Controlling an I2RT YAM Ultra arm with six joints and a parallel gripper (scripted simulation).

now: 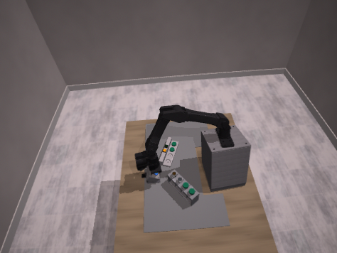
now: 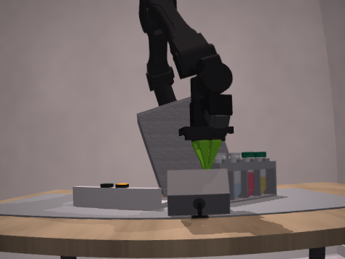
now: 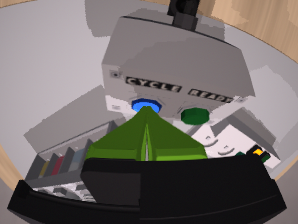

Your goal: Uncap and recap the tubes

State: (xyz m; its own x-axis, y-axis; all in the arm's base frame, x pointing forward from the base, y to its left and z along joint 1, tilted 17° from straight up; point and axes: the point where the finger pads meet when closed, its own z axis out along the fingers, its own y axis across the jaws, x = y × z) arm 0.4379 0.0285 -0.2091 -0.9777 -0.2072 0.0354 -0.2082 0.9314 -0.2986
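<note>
Right now my hand is 1 cm above the blue cycle key. The rest, counted from my hand: green ready key (4 cm to the right, 1 cm below).
</note>
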